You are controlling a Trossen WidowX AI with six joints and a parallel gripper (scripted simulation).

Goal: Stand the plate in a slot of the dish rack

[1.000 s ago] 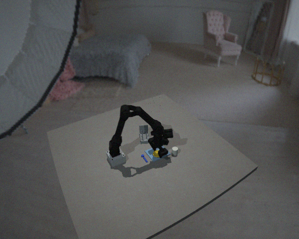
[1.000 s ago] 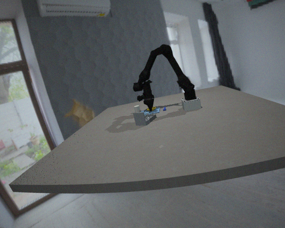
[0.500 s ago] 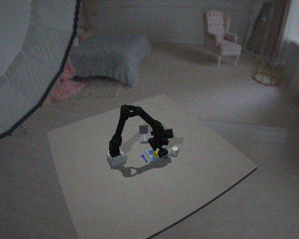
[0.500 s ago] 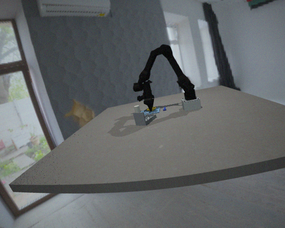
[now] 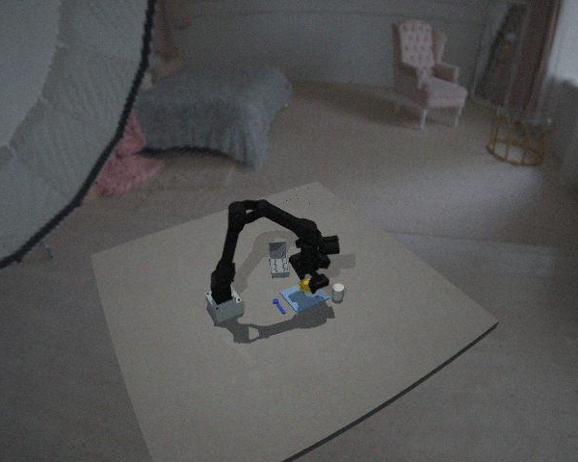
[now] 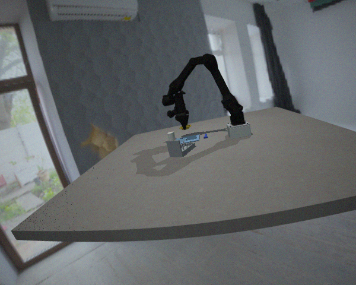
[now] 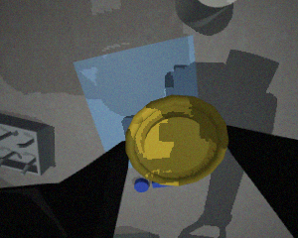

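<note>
My gripper tip is 230 mm to the right of the grey dish rack, 40 mm above it and 10 mm short of it. Also, from my gripper tip: yellow plate: 10 mm above; then blue spoon: 110 mm behind, 60 mm below, 40 mm to the left; then white cup: 110 mm ahead, 50 mm to the right, 40 mm below.
</note>
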